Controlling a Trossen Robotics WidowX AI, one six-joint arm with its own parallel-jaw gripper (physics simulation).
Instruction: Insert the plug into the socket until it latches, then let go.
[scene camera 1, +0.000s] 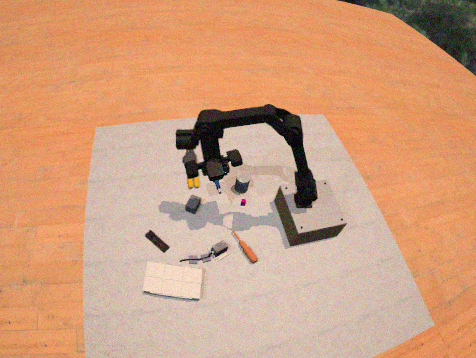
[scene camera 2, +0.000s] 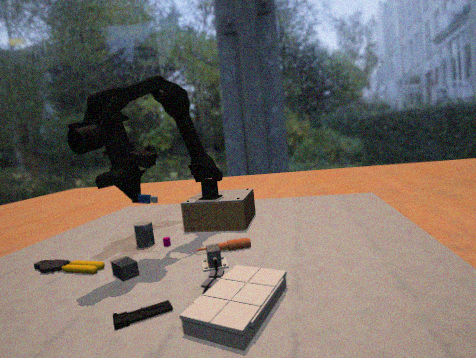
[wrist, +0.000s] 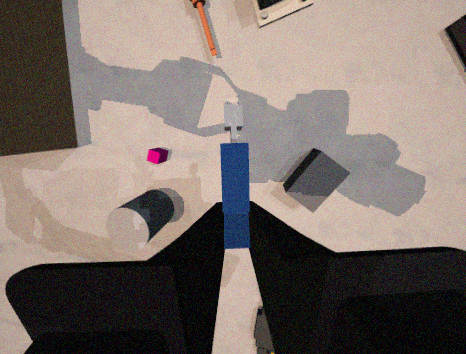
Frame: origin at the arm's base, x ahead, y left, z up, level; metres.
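Seen in the pictures: gripper, fingertip midpoint: (scene camera 1: 216, 181) (scene camera 2: 137, 201) (wrist: 234, 209); arm's base, origin of the base link: (scene camera 1: 302, 201) (scene camera 2: 210, 197).
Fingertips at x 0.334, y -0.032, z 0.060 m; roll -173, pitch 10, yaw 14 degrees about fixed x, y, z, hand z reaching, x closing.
Pixels of each thing's middle, then the offset from my fingertips to it. "pt": a spot on its surface instead.
- plug, body centre: (wrist: 234, 173) (scene camera 2: 144, 198) (scene camera 1: 217, 184) dx -0.004, dy +0.021, dz +0.006 m
- socket, body centre: (scene camera 2: 214, 256) (scene camera 1: 218, 249) dx -0.016, dy +0.195, dz -0.142 m
- socket's plate, surface spot: (wrist: 285, 11) pt dx -0.004, dy +0.170, dz -0.161 m
- orange screwdriver, body centre: (scene camera 2: 223, 246) (scene camera 1: 243, 245) dx -0.108, dy +0.175, dz -0.151 m
- tiled box, body centre: (scene camera 2: 239, 299) (scene camera 1: 172, 281) dx +0.143, dy +0.324, dz -0.147 m
- black bar, body centre: (scene camera 2: 143, 312) (scene camera 1: 157, 241) dx +0.208, dy +0.164, dz -0.157 m
- dark cube, body centre: (wrist: 313, 179) (scene camera 2: 124, 268) (scene camera 1: 193, 204) dx +0.078, dy +0.000, dz -0.147 m
- grey cylinder, body centre: (wrist: 143, 217) (scene camera 2: 144, 234) (scene camera 1: 242, 182) dx -0.118, dy -0.102, dz -0.130 m
- magenta piece, body centre: (wrist: 158, 155) (scene camera 2: 166, 241) dx -0.121, dy -0.021, dz -0.152 m
- yellow-handled pliers, surface spot: (scene camera 2: 80, 269) pt dx +0.104, dy -0.126, dz -0.151 m
The plug (scene camera 1: 217, 186) (scene camera 2: 146, 199) (wrist: 235, 175) has a long blue body and a pale grey tip. My gripper (scene camera 1: 216, 181) (scene camera 2: 136, 199) (wrist: 234, 209) is shut on the rear part of its blue body and holds it high above the mat. In the wrist view the tip points toward the top of the picture. The socket (scene camera 1: 220, 247) (scene camera 2: 213, 255) is a grey block on a pale plate, with a cable behind it. It stands apart from the plug. In the wrist view a corner of the socket's plate (wrist: 285, 11) shows at the top edge; the rest is cut off.
An orange screwdriver (scene camera 1: 247, 251) (scene camera 2: 236, 245) lies beside the socket. A tiled box (scene camera 1: 173, 281) (scene camera 2: 240, 292) and black bar (scene camera 1: 157, 240) (scene camera 2: 142, 314) lie near it. A dark cube (scene camera 1: 193, 204) (wrist: 320, 175), grey cylinder (scene camera 2: 144, 235) (wrist: 162, 206), magenta piece (scene camera 2: 166, 242) (wrist: 156, 156) and yellow-handled pliers (scene camera 2: 80, 269) are around.
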